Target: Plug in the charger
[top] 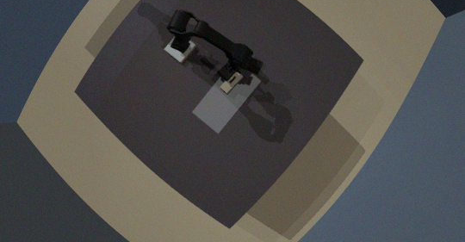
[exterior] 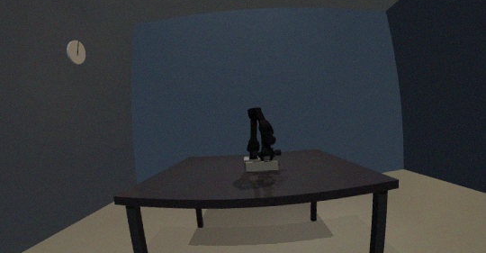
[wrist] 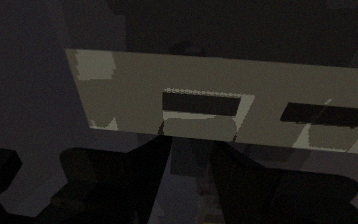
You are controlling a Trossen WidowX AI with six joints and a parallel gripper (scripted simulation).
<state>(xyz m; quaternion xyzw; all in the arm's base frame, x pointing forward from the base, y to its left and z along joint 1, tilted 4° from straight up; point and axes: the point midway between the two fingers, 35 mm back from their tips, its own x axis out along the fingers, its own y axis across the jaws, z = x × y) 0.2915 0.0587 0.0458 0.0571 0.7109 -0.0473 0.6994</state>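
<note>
Right now the two-prong charger is 2 cm ahead of my gripper tip and 1 cm above it.
</note>
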